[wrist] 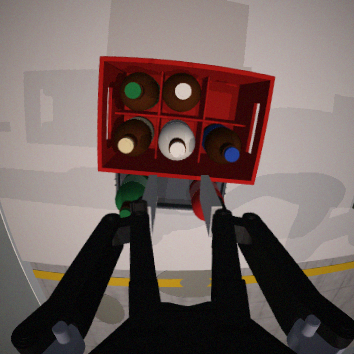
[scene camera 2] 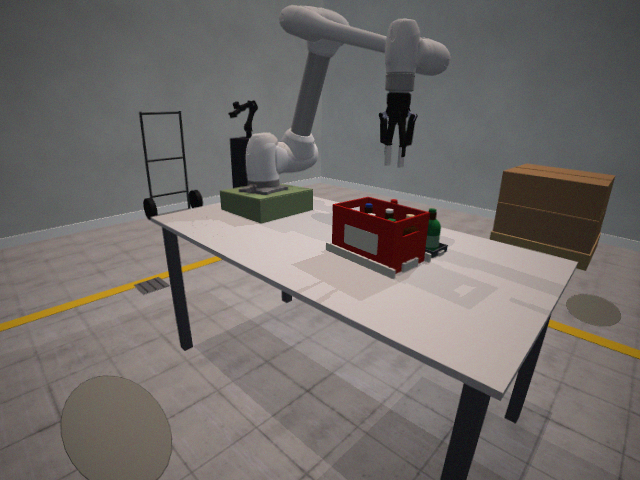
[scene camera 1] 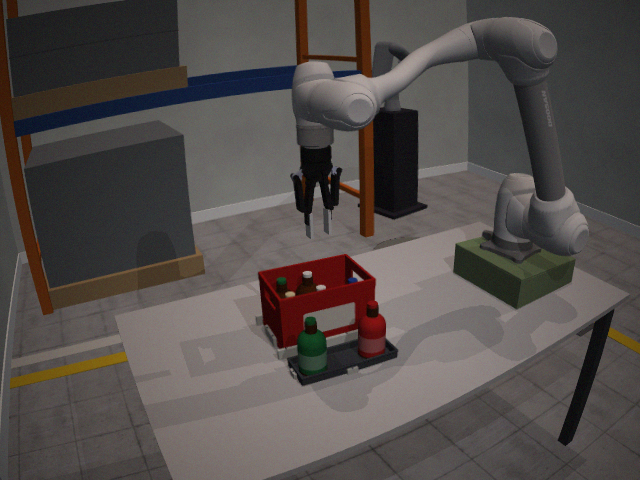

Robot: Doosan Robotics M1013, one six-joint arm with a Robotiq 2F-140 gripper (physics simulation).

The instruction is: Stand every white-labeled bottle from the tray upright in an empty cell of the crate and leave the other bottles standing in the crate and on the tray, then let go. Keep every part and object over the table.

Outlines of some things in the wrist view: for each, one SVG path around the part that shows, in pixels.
The gripper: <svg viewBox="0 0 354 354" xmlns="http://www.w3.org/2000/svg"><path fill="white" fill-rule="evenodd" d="M11 333L11 342L20 354L83 354L85 349L83 339L94 318L124 243L129 243L128 318L87 354L341 354L354 339L354 320L318 292L295 260L257 214L244 212L242 217L232 215L231 211L226 209L222 198L216 194L208 175L200 175L199 201L208 237L212 237L210 301L189 306L161 302L151 244L157 203L157 174L149 174L143 195L129 202L130 215L120 217L118 213L111 212L105 214L89 235L49 298L20 322ZM237 245L279 326L285 333L288 346L250 318L245 280L241 278Z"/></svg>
A green bottle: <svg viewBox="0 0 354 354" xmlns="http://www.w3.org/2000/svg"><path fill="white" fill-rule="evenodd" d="M147 175L127 174L124 177L114 198L120 217L129 216L129 202L143 195L148 178Z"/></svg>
A cream-capped bottle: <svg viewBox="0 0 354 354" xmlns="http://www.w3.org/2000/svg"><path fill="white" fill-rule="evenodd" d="M144 116L133 116L117 126L114 132L114 143L122 154L138 156L149 147L154 136L154 127L152 122Z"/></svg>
A blue-capped bottle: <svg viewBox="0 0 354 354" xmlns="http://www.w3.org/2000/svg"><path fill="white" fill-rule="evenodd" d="M206 125L203 128L201 145L208 157L219 164L235 161L241 151L241 141L237 133L220 123Z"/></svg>
